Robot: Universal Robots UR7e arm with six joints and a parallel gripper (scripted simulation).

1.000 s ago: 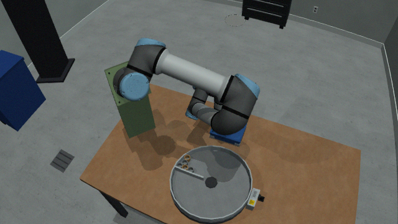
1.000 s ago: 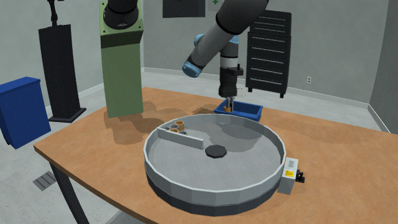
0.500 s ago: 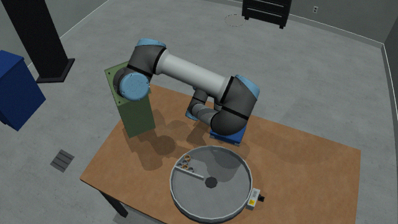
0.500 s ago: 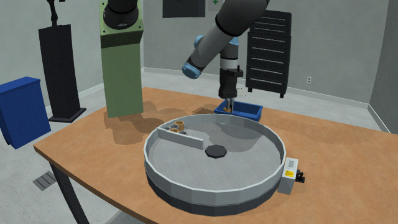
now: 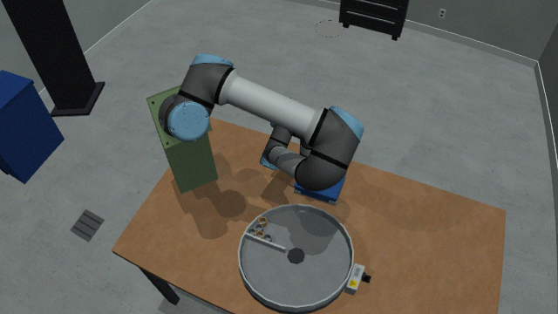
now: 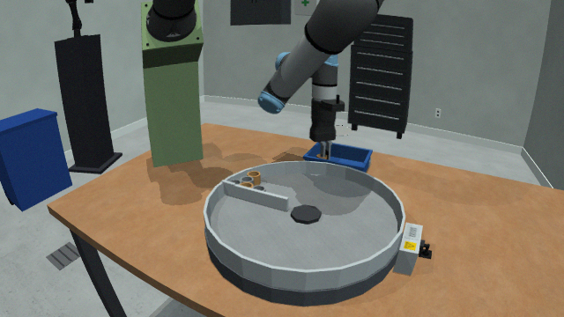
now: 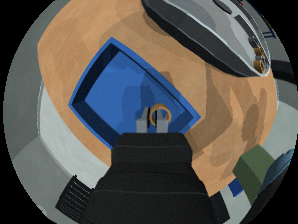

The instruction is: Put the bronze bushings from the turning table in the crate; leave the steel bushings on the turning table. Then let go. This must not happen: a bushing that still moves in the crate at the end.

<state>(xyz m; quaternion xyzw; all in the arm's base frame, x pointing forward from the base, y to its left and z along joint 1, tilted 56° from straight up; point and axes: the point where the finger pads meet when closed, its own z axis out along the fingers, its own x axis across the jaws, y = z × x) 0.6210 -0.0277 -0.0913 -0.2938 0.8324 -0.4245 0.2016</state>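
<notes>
Now: the blue crate 50 mm ahead of my hand, 10 mm to the left of it and 20 mm below it. The rest, counted from my hand: grey turning table: 60 mm behind, 350 mm to the right, 10 mm above.
</notes>
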